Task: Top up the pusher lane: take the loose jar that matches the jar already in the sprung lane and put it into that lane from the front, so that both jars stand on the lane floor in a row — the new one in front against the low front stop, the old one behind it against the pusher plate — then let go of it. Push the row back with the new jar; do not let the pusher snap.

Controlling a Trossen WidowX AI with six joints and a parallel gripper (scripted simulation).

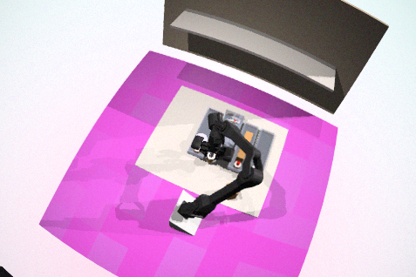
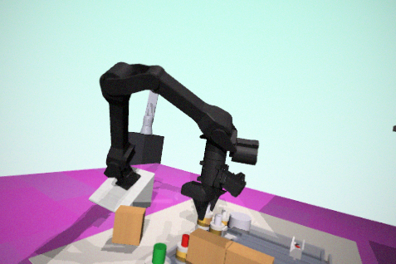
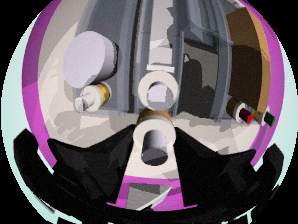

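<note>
The grey cylinder lies 60 mm ahead of my gripper tip, 80 mm to the left of it and 20 mm below it. Round my gripper tip: grey lane unit: 170 mm ahead, 10 mm to the right, 30 mm below; pusher plate: 150 mm ahead, 20 mm to the right.
</note>
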